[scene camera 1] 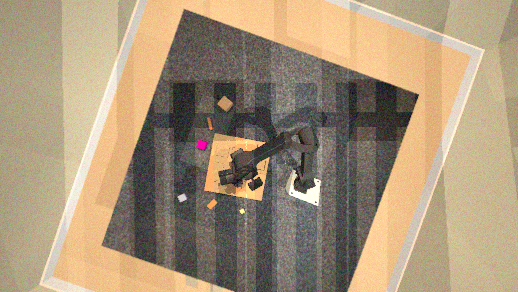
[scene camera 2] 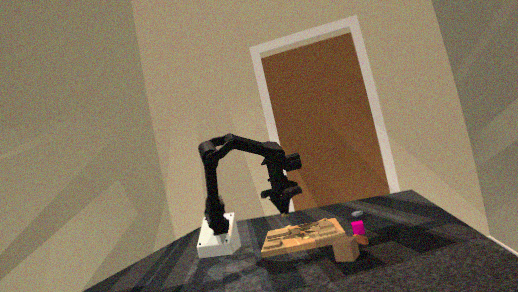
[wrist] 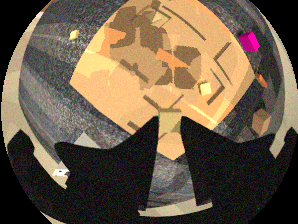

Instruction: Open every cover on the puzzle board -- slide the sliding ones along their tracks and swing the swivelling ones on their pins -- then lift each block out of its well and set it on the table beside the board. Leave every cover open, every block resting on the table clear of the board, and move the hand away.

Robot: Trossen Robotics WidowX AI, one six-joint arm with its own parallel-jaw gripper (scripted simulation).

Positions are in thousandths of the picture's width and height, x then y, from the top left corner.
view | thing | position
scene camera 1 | tan wooden puzzle board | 455,491
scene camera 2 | my gripper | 551,735
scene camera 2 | tan wooden puzzle board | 561,834
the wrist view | my gripper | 569,538
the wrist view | tan wooden puzzle board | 569,248
